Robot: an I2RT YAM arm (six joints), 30 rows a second.
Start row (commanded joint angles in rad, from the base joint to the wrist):
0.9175, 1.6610, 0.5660, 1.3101, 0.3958, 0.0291
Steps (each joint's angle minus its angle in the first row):
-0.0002, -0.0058, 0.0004, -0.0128, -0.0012, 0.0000
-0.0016, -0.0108, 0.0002, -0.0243, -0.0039, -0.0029
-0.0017, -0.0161, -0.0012, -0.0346, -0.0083, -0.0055
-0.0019, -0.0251, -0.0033, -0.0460, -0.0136, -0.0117
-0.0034, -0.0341, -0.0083, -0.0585, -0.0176, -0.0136
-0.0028, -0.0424, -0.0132, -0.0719, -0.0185, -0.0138
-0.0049, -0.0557, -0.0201, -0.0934, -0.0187, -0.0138
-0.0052, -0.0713, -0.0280, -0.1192, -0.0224, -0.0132
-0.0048, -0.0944, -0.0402, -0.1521, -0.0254, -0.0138
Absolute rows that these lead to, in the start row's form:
0.9173, 1.6552, 0.5664, 1.2973, 0.3946, 0.0291
0.9159, 1.6502, 0.5662, 1.2858, 0.3919, 0.0262
0.9158, 1.6449, 0.5648, 1.2755, 0.3875, 0.0236
0.9156, 1.6359, 0.5627, 1.2641, 0.3822, 0.0174
0.9141, 1.6269, 0.5577, 1.2516, 0.3782, 0.0155
0.9147, 1.6186, 0.5528, 1.2382, 0.3773, 0.0153
0.9126, 1.6053, 0.5459, 1.2167, 0.3771, 0.0153
0.9123, 1.5897, 0.5380, 1.1909, 0.3734, 0.0159
0.9127, 1.5666, 0.5258, 1.1580, 0.3704, 0.0153

